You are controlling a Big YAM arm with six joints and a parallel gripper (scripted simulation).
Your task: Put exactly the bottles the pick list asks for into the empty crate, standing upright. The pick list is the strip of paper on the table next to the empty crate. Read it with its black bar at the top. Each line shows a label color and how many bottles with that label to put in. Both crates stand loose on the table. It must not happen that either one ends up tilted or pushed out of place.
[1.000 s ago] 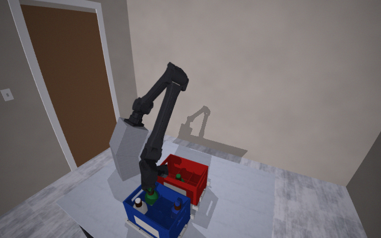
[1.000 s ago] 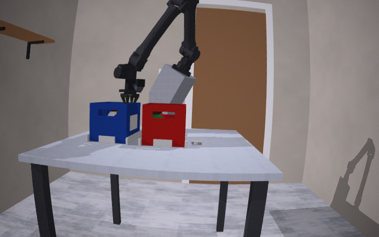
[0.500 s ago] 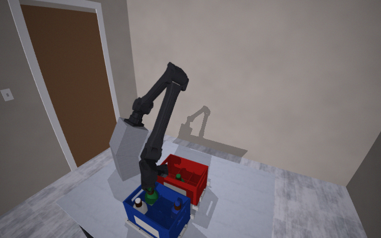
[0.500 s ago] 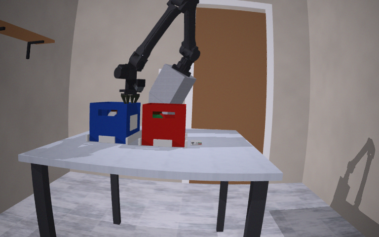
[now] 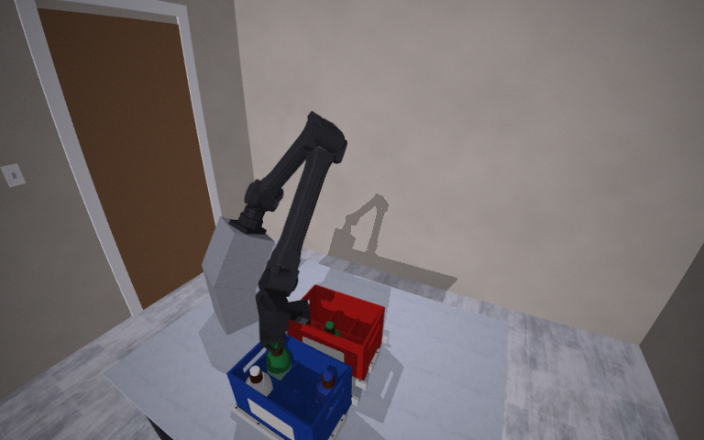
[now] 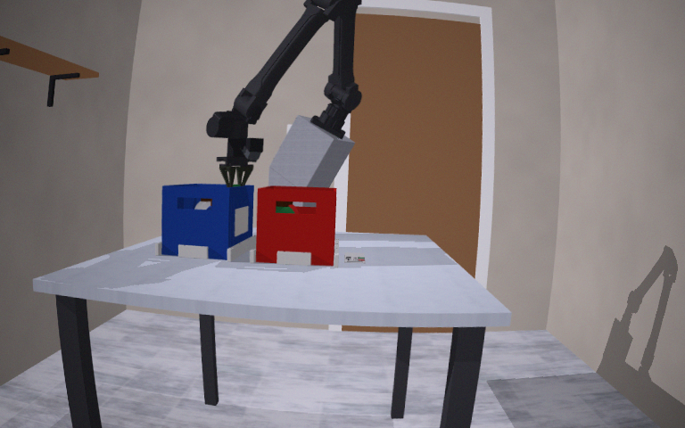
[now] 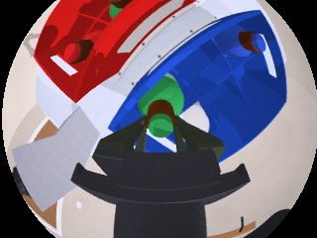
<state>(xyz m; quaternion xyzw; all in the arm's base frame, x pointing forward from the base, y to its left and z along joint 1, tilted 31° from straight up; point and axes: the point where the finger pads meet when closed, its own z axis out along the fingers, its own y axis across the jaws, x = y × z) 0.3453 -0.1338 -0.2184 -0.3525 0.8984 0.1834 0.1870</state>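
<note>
Now: hand 9 cm to the left of the white-label bottle, 8 cm above it and 1 cm short of it. From my hand the other things lie so: blue crate 9 cm ahead, 8 cm below, 5 cm to the right; red-label bottle 15 cm to the left, 8 cm below, 1 cm behind; blue bottle 18 cm ahead, 8 cm below.
</note>
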